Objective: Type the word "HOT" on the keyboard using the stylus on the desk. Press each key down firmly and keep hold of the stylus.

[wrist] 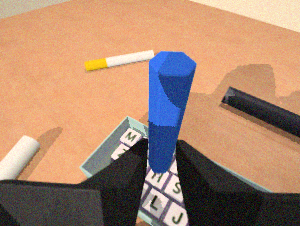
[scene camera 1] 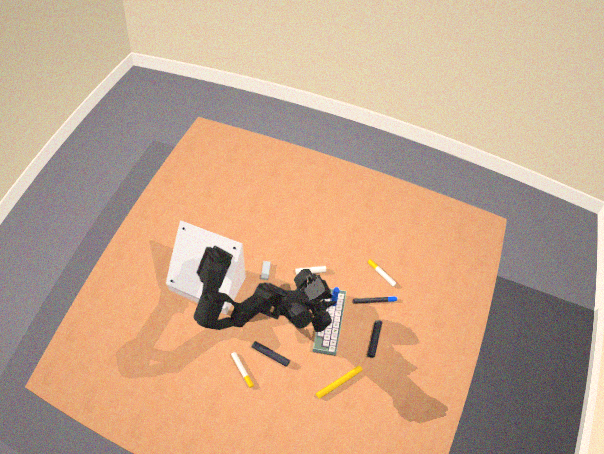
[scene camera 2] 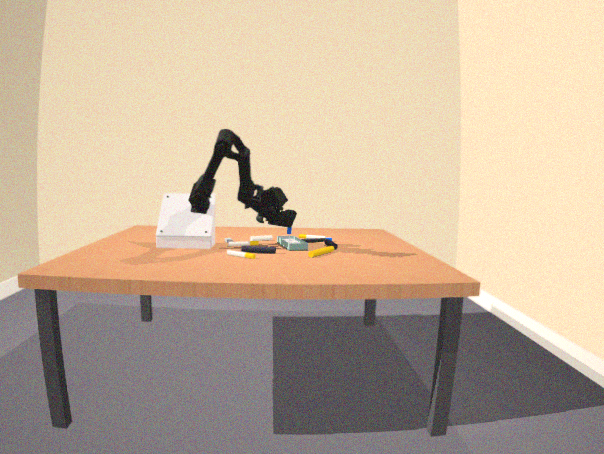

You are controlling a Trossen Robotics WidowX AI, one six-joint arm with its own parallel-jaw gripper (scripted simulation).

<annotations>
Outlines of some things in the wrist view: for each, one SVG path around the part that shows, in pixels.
The gripper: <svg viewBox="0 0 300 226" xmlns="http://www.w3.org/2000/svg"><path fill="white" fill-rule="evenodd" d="M177 140L175 151L177 174L189 226L300 226L300 193L262 192L241 181L219 165L214 164L212 160L184 140ZM148 138L141 138L107 167L78 184L11 179L0 180L0 226L135 226L147 171Z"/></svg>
A blue stylus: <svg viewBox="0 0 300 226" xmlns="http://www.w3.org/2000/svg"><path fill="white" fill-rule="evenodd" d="M183 51L160 51L149 61L148 164L153 173L156 173L156 176L165 174L171 165L197 67L197 62Z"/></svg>
</annotations>
